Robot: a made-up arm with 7 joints.
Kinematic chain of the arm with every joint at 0, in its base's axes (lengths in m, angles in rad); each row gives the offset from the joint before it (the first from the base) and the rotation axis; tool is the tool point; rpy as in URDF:
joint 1: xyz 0.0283 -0.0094 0.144 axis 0 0.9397 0.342
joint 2: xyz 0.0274 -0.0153 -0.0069 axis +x
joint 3: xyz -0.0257 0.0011 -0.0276 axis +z
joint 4: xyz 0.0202 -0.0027 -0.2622 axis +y
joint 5: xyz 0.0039 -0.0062 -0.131 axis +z
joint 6: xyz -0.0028 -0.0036 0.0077 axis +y
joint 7: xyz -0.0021 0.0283 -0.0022 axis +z
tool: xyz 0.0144 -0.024 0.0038 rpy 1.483 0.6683 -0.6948
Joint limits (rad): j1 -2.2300..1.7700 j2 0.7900..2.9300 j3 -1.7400..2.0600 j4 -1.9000..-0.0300 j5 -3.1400..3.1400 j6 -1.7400..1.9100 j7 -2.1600..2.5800
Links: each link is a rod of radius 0.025 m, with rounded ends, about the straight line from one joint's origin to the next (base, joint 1, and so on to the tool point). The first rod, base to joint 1, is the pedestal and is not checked.
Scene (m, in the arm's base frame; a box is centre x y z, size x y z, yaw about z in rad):
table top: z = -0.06
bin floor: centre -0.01 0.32 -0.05 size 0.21 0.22 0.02 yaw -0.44
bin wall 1: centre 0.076 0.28 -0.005 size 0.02 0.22 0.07 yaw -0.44
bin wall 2: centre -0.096 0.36 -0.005 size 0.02 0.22 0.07 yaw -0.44
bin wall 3: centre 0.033 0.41 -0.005 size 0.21 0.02 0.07 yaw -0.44
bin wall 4: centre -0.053 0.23 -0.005 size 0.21 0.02 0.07 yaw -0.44
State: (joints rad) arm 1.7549 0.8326 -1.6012 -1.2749 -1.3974 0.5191 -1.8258
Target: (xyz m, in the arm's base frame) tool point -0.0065 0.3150 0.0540
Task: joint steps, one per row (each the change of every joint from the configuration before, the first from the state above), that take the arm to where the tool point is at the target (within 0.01 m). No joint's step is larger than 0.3 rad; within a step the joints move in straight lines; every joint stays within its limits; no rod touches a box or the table.
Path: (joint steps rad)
1: -0.2181 0.2730 0.1115 0.0216 0.0146 -0.0091 -0.0076
2: -0.2180 0.2730 0.1114 0.0217 0.0146 -0.0092 -0.0076
3: -0.2181 0.2729 0.1115 0.0216 0.0146 -0.0091 -0.0076
4: -0.2181 0.2730 0.1114 0.0217 0.0146 -0.0091 -0.0076
5: -0.2077 -0.2842 0.2135 0.0799 0.0342 -0.1011 -0.0079

